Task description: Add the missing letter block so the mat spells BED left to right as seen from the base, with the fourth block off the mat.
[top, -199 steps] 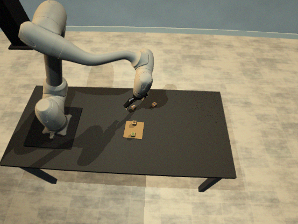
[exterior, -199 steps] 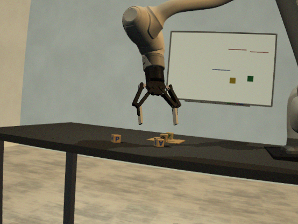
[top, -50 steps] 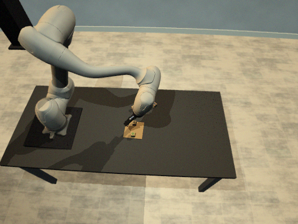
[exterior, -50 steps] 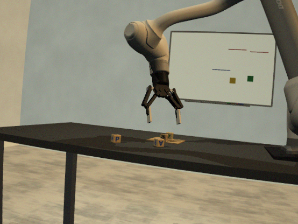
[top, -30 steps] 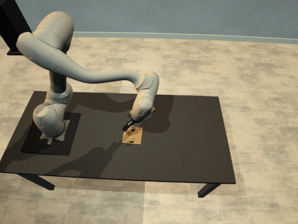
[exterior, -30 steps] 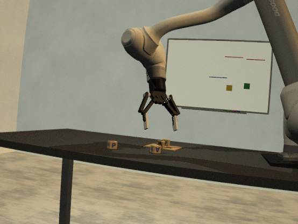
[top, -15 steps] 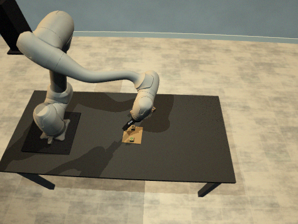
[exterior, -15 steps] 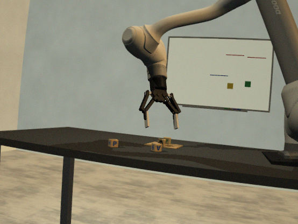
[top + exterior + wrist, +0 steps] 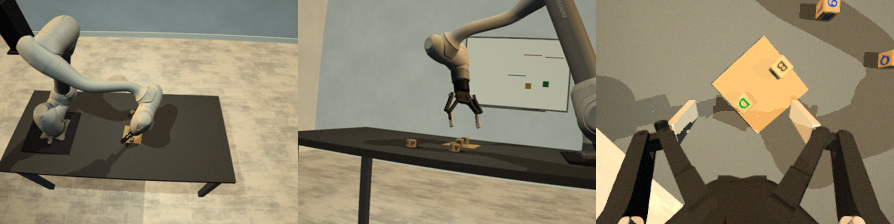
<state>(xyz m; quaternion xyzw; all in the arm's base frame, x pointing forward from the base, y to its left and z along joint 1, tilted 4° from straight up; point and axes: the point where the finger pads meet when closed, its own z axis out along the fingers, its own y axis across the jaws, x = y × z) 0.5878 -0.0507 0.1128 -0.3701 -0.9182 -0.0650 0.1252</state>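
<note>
Right now the blue E block is 140 mm ahead of my hand, 280 mm to the left of it and 70 mm below it. The rest, counted from my hand: tan mat: 10 mm behind, 50 mm to the left, 90 mm below; then green D block: 10 mm behind, 70 mm below; then black B block: 10 mm behind, 100 mm to the left, 70 mm below.
</note>
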